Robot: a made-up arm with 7 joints.
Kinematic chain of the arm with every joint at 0, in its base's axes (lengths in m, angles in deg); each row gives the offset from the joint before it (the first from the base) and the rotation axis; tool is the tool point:
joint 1: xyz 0 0 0 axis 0 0.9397 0.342
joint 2: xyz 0 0 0 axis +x
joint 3: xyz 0 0 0 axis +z
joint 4: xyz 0.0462 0 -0.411 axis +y
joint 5: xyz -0.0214 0 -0.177 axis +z
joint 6: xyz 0 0 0 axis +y
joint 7: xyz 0 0 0 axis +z
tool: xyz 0 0 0
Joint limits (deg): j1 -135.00..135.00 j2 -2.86..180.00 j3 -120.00..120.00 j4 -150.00..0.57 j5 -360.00..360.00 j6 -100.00..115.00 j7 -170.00..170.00
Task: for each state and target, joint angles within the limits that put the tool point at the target. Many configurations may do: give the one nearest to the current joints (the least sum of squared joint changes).
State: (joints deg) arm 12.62 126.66 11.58 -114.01 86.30 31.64 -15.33
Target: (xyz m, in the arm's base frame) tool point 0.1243 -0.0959 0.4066
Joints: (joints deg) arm -7.37 173.46 36.98 -108.31 86.30 31.64 -15.33
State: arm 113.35 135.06 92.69 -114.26 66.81 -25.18 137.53
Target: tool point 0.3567 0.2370 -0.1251
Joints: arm 118.93 146.26 89.67 -104.78 66.81 -25.18 137.53
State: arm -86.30 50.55 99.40 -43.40 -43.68 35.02 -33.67
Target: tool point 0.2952 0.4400 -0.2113
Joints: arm -48.16 41.82 113.04 -47.11 -43.68 35.02 -33.67
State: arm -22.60 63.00 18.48 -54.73 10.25 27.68 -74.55
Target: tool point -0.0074 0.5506 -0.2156
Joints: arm 12.36 66.19 21.69 -18.57 10.25 27.68 -74.55
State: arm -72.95 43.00 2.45 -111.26 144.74 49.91 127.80
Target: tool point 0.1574 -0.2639 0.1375
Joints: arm -111.71 -2.86 -33.62 -140.68 144.74 49.91 127.80
